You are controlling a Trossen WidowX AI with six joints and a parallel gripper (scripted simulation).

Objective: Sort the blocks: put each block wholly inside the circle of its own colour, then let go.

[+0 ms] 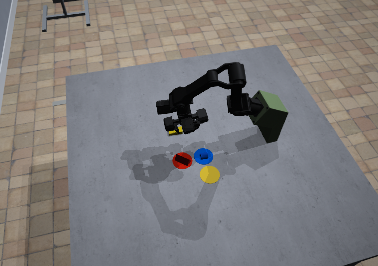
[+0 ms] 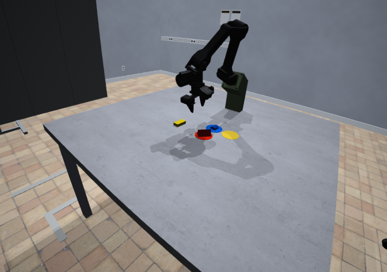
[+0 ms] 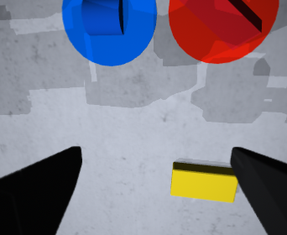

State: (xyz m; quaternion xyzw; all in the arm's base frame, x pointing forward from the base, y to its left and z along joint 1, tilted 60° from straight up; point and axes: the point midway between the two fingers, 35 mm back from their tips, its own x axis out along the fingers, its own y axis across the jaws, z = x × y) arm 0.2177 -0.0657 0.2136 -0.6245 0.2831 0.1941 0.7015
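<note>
My gripper is now 13 cm above the yellow block, 9 cm to the left of it and 1 cm short of it. From my hand the other things lie so: blue block (13 cm below, 10 cm to the left, 4 cm behind); dark red block (13 cm below, 7 cm to the left, 6 cm ahead); red circle (14 cm below, 7 cm to the left, 6 cm ahead).
</note>
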